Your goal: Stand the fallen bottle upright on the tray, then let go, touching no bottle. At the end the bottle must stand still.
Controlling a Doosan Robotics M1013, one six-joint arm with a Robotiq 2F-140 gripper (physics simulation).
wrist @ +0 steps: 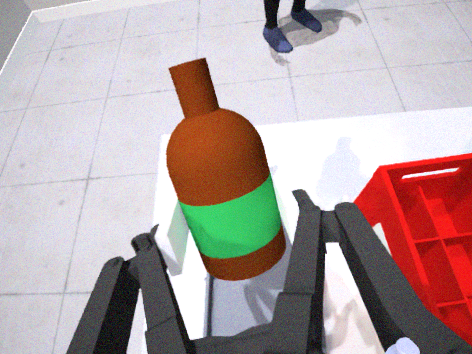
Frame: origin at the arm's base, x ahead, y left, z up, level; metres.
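Seen in the pictures: gripper, between the fingertips: (228, 193).
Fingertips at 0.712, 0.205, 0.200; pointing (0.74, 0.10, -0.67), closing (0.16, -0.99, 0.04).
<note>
A point is followed by its place in that frame, as x, y, z.
The brown bottle (217, 155) {0.710, 0.203, 0.267} with a green label is between the pale finger pads, its neck toward the top of the wrist view and its base toward the bottom. My gripper (228, 193) {0.712, 0.205, 0.200} is shut on the bottle, around the green label. The grey tray (227, 312) {0.622, 0.249, -0.101} shows in part below the bottle's base, between the dark fingers, with a dark rim along its left side. The fingers and the bottle hide the rest of the tray. Whether the base touches the tray cannot be told from this view.
A red crate (374, 189) {0.776, 0.010, 0.028} with compartments stands on the white table (300, 142) {0.955, 0.080, -0.107}, to the right of the right finger. The table's far and left edges show, with tiled floor (65, 145) beyond. A person's blue shoes (277, 40) show at the top. A shadow lies left of the crate.
</note>
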